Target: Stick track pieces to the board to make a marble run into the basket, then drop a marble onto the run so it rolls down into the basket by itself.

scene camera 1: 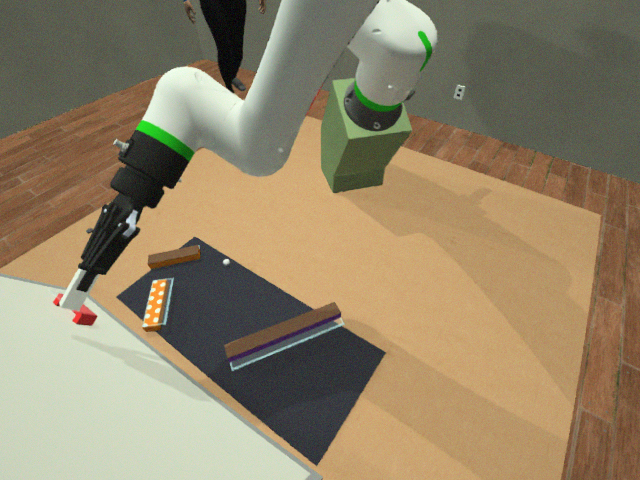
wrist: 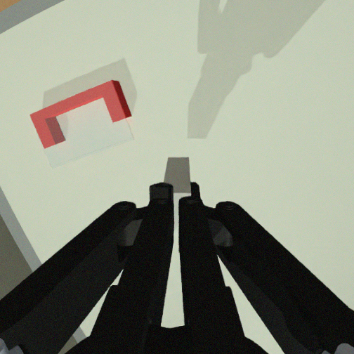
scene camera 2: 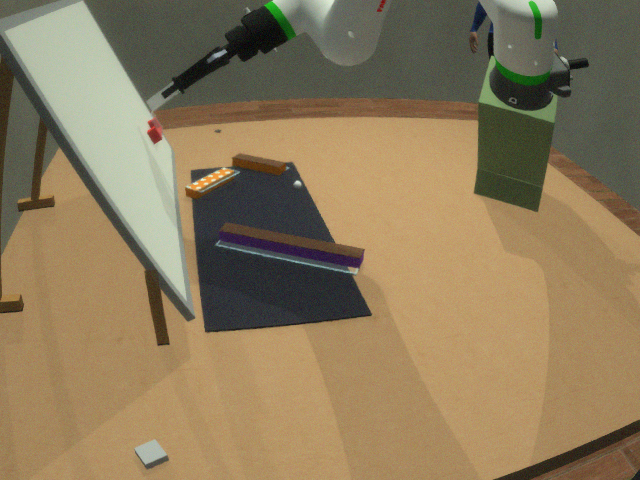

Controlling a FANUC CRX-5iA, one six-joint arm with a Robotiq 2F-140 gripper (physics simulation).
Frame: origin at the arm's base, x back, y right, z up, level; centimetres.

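Seen in the pictures: gripper, fingertip midpoint: (scene camera 1: 68,307) (scene camera 2: 150,106); arm's base, origin of the base link: (scene camera 1: 372,105) (scene camera 2: 521,86).
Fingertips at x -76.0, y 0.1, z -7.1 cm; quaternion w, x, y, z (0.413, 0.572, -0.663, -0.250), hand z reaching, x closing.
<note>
Pixels of each thing's middle, then the offset from my fingertips to it. "pt": a spot on its surface instead. Level surfaces: height alone.
- tilted whitish board, surface spot: (scene camera 1: 103,413) pt dz +2.8, dx -1.7, dy -21.4 cm
- red basket, surface spot: (scene camera 2: 154,132) (scene camera 1: 84,317) pt dz -6.7, dx +0.1, dy +2.9 cm
- long purple-and-brown track, body centre: (scene camera 2: 287,247) (scene camera 1: 286,334) dz -21.1, dx +27.2, dy -18.4 cm
- orange dotted track, body centre: (scene camera 2: 213,183) (scene camera 1: 160,303) dz -21.1, dx +12.1, dy +8.3 cm
- short brown-orange track, body centre: (scene camera 2: 260,162) (scene camera 1: 174,254) dz -21.1, dx +22.2, dy +19.6 cm
- white marble, body centre: (scene camera 2: 297,184) (scene camera 1: 226,262) dz -21.4, dx +30.3, dy +7.7 cm
- dark mat, its level: dz -22.2 cm
- small grey block, body centre: (scene camera 2: 151,454) dz -21.9, dx +9.3, dy -64.3 cm
My gripper (scene camera 1: 73,305) (scene camera 2: 150,106) (wrist: 178,173) is shut and empty, its pale tips together close over the tilted whitish board (scene camera 1: 103,413) (scene camera 2: 103,103) (wrist: 280,175). Contact with the board cannot be told. The red basket (scene camera 1: 85,315) (scene camera 2: 154,132) (wrist: 74,100), with a clear front, is on the board near its edge. It lies left of the tips in the wrist view, and the tips partly hide it in scene camera 1. A long purple-and-brown track (scene camera 1: 284,330) (scene camera 2: 289,245), an orange dotted track (scene camera 1: 155,302) (scene camera 2: 210,179), a short brown-orange track (scene camera 1: 174,256) (scene camera 2: 258,163) and the white marble (scene camera 1: 226,261) (scene camera 2: 297,183) lie apart.
The tracks and marble rest on or partly over a dark mat (scene camera 1: 299,408) (scene camera 2: 279,310) beside the board. Wooden legs (scene camera 2: 156,310) stand under the board. A small grey block (scene camera 2: 151,453) lies on the floor, and a green pedestal (scene camera 1: 356,160) (scene camera 2: 511,149) carries the arm.
</note>
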